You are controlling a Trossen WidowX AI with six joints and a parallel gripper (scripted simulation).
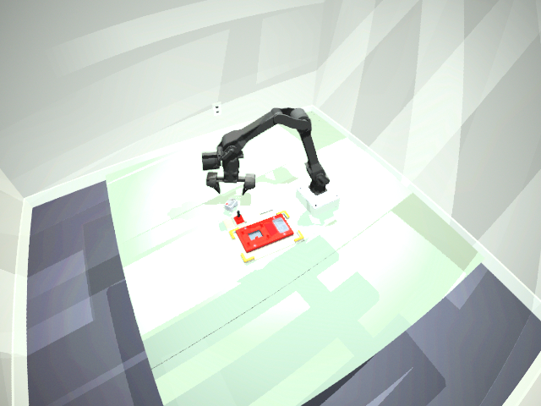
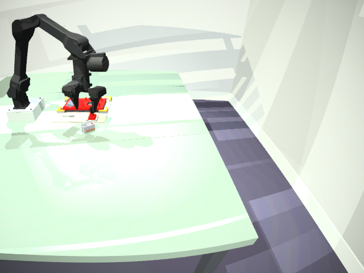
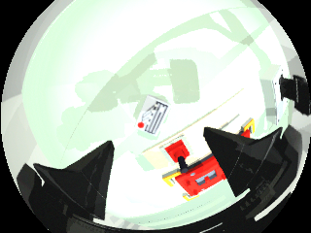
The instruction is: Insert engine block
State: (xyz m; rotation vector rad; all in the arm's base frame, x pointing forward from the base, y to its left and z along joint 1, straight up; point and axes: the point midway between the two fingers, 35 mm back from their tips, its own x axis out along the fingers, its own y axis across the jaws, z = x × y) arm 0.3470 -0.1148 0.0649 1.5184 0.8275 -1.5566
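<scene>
The grey engine block is 70 mm below my gripper tip.
</scene>
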